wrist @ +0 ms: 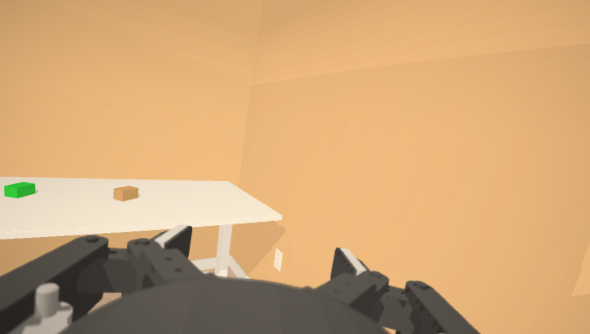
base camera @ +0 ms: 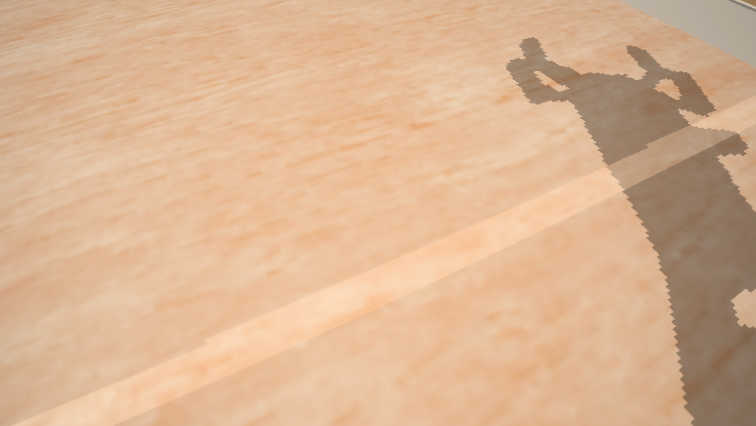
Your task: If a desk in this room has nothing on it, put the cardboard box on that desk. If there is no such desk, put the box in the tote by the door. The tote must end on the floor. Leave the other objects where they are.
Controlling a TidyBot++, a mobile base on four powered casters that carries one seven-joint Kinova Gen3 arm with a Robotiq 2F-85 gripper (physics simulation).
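Frame: origin at the arm's base, x right, y ahead, z up, level; centimetres.
Where they show: gripper, between the fingertips: [wrist: 262, 253].
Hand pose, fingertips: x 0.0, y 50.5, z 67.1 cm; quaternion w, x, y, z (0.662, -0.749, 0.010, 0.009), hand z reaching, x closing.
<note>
After its pixels a point has its place.
A white desk [wrist: 175, 210] @(x -42.0, y 151.6, z 32.3 cm) stands at the left in the wrist view, against the wall. A green block [wrist: 19, 190] @(x -104.8, y 138.7, z 35.5 cm) and a small brown block [wrist: 125, 193] @(x -67.3, y 154.7, z 35.9 cm) lie on its top; I cannot tell whether the brown one is the cardboard box. The left part of the desk is cut off by the view's edge. My gripper [wrist: 262, 253] @(x 0.0, y 50.5, z 67.1 cm) is open and empty, its fingers wide apart, in front of the desk's right end and the wall. The tote and the door do not show in either view.
Tan walls [wrist: 425, 150] @(x 47.2, y 116.3, z 75.1 cm) meet in a corner behind the desk. A white outlet plate [wrist: 278, 259] @(x 9.3, y 178.4, z 1.0 cm) is on the right wall. In the base camera view, the wooden floor [base camera: 264, 158] @(x -15.6, y 51.9, z -39.7 cm) carries the arm's shadow at the right, and a pale baseboard [base camera: 703, 26] @(x 59.0, y 94.2, z -37.2 cm) runs at the top right.
</note>
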